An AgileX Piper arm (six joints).
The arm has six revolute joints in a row. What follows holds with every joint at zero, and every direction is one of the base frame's. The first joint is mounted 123 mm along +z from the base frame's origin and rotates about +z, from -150 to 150 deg. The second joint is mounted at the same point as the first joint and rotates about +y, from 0 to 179.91 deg. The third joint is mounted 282.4 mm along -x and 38.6 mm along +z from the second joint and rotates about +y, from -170 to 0 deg. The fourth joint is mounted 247.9 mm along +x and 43.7 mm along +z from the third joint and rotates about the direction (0.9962, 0, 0.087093), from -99.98 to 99.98 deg. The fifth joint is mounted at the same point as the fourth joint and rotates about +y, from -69.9 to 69.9 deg. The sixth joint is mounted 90.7 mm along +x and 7.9 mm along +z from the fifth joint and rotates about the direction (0.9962, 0, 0.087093), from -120 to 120 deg. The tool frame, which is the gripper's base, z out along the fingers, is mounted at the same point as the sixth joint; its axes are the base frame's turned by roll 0, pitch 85 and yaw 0 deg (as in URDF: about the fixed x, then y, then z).
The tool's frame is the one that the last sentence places.
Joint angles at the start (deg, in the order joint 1, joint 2, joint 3, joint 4, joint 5, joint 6):
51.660 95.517 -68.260 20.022 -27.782 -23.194
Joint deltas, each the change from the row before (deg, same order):
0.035 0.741 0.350 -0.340 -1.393 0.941
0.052 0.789 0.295 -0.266 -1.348 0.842
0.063 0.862 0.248 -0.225 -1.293 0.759
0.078 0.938 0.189 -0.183 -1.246 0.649
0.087 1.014 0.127 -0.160 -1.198 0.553
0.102 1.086 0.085 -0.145 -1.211 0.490
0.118 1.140 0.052 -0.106 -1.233 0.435
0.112 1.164 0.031 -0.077 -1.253 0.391
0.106 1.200 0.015 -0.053 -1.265 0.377
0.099 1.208 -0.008 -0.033 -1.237 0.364
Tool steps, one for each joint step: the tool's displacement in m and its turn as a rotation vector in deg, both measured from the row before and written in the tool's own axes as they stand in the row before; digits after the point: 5 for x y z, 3 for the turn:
0.00506 0.00056 0.00167 0.258 -0.278 0.468
0.00519 0.00068 0.00176 0.239 -0.239 0.435
0.00556 0.00080 0.00191 0.210 -0.162 0.382
0.00589 0.00095 0.00208 0.185 -0.100 0.303
0.00621 0.00108 0.00226 0.160 -0.042 0.222
0.00653 0.00122 0.00237 0.146 -0.027 0.164
0.00677 0.00132 0.00241 0.148 -0.024 0.135
0.00686 0.00126 0.00236 0.169 -0.038 0.109
0.00709 0.00121 0.00233 0.184 -0.029 0.104
0.00713 0.00116 0.00224 0.189 -0.016 0.104

